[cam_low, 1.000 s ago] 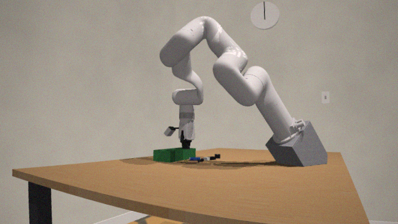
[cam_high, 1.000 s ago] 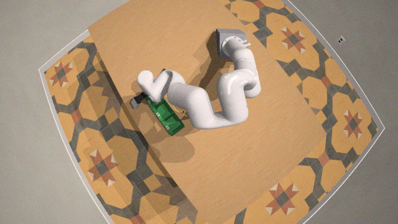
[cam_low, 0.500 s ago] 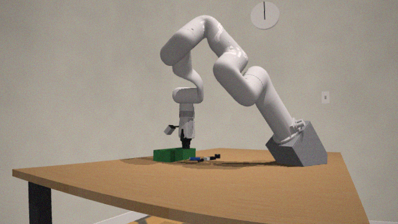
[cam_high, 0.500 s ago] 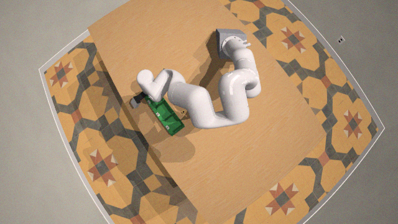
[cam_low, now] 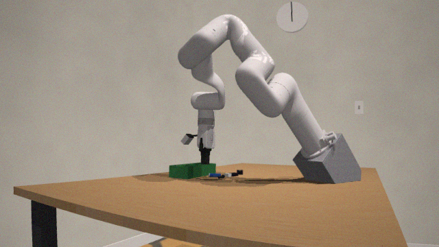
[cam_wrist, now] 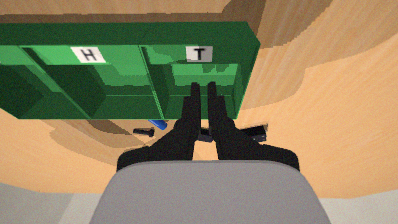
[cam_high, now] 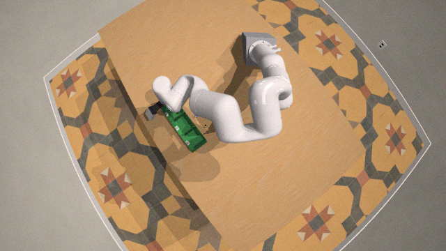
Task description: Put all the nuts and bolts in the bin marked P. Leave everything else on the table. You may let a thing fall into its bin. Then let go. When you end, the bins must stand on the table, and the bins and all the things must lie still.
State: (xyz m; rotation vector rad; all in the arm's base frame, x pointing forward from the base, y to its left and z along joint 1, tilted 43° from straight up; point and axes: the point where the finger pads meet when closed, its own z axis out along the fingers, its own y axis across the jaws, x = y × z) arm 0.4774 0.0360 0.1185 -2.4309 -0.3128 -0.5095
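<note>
The green bin is 20 mm behind my hand, 90 mm to the left of it and 40 mm below it. Also, from my hand: blue cylindrical battery: 100 mm behind, 50 mm to the left, 50 mm below; white piece: 130 mm behind, 20 mm to the right, 60 mm below; black piece: 90 mm behind, 130 mm to the right, 50 mm below.
</note>
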